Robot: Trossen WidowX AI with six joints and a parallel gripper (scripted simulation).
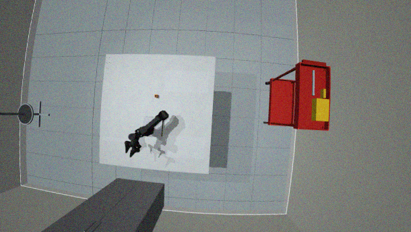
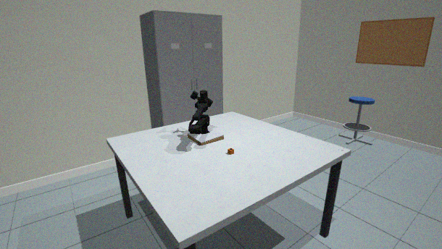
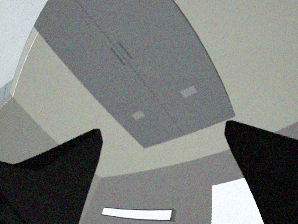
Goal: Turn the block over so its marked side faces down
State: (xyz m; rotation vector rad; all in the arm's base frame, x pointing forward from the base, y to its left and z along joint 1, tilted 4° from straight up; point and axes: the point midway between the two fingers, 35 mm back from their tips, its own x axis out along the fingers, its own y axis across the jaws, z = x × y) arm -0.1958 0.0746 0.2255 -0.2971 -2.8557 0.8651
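My gripper tip is 590 mm short of the block, 260 mm above it and 60 mm to the left of it.
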